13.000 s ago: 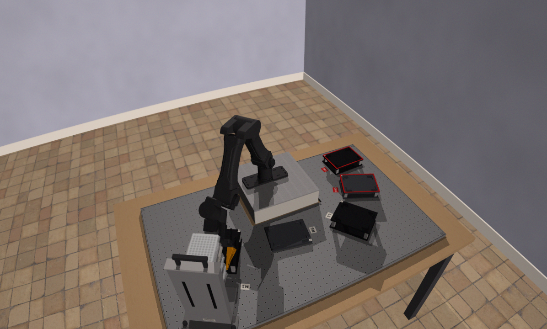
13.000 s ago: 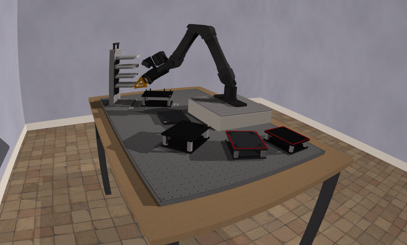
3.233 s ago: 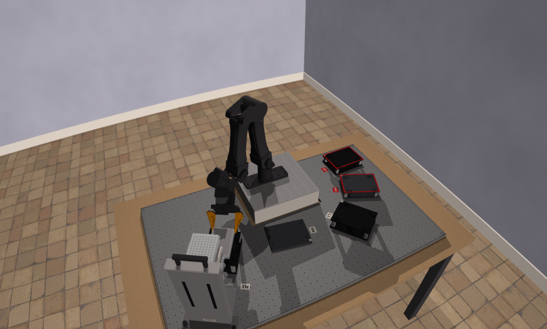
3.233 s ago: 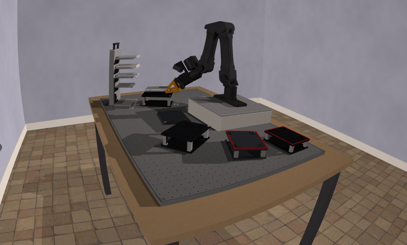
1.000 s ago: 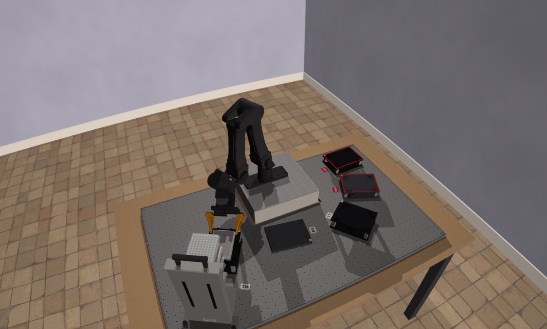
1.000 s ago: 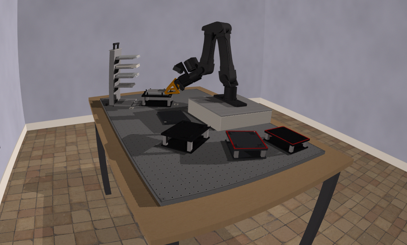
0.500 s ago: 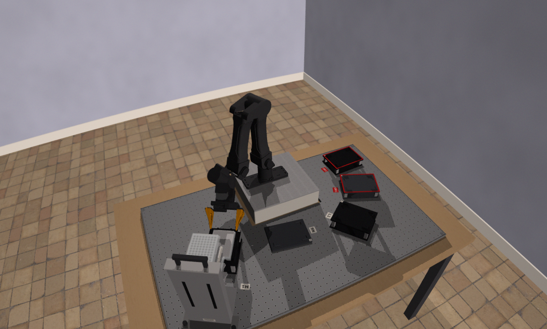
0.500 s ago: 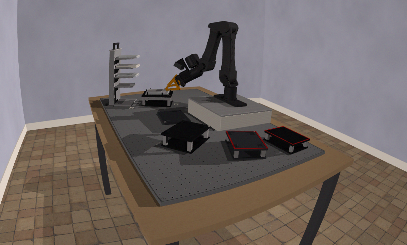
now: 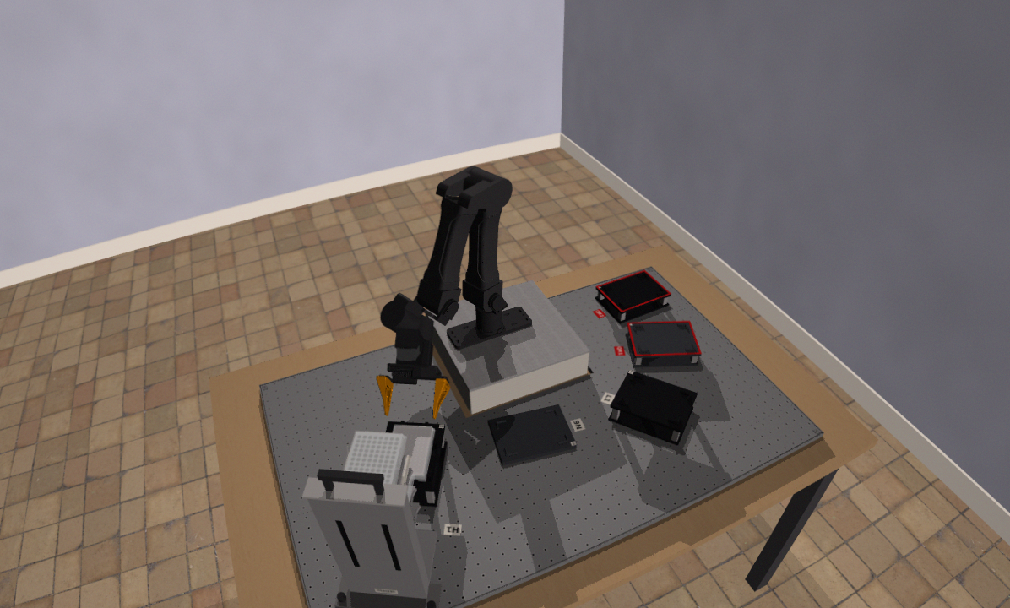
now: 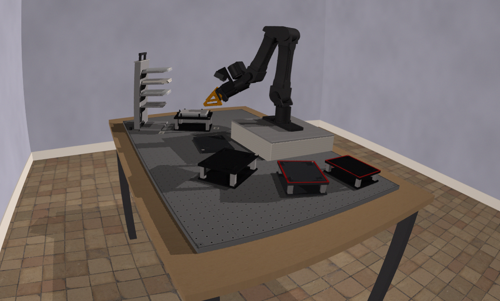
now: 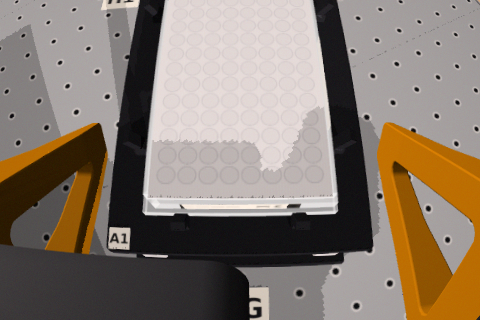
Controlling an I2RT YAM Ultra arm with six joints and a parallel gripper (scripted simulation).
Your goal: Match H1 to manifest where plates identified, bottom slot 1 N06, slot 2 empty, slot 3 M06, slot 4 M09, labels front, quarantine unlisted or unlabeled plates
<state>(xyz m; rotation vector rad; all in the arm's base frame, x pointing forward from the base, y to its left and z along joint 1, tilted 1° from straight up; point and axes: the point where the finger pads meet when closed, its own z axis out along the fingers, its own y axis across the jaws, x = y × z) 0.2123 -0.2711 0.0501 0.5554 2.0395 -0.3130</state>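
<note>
My hand is 5 cm short of the black regrip nest RG, 3 cm to the left of it and 6 cm above it. The rest, counted from my hand: flat recovery nest N6 (8 cm ahead, 23 cm to the left, 11 cm below); then H1 deck label (21 cm ahead, 1 cm to the right, 12 cm below); then plate hotel H1 (28 cm ahead, 16 cm to the right, 4 cm above).
</note>
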